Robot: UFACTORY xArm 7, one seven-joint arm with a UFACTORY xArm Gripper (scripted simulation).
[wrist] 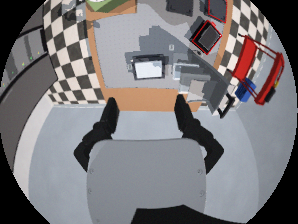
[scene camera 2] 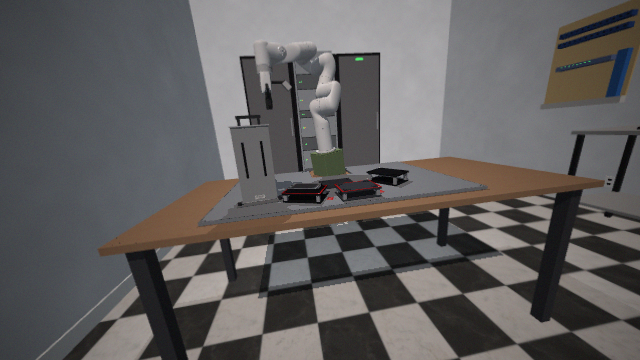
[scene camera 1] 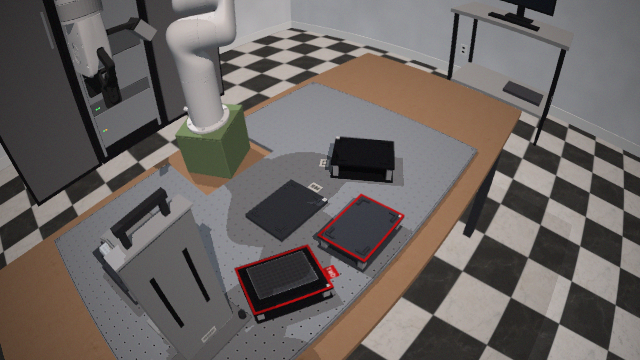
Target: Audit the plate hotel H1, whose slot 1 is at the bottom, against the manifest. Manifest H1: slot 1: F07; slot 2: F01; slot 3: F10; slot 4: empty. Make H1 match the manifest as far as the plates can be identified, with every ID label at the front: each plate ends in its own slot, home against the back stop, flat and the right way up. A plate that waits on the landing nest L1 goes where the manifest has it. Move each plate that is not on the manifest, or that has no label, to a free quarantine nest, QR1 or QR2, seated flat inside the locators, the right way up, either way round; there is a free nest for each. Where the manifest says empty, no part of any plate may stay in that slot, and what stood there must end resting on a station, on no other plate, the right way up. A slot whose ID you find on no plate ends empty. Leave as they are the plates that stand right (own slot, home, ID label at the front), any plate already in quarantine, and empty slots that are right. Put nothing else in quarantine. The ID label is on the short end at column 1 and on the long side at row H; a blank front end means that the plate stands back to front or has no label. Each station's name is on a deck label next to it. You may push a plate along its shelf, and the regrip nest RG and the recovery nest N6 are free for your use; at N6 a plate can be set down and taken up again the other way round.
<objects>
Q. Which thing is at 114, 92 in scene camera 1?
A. My gripper.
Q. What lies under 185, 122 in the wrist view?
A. My gripper.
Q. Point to a dark plate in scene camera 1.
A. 292, 273
</objects>
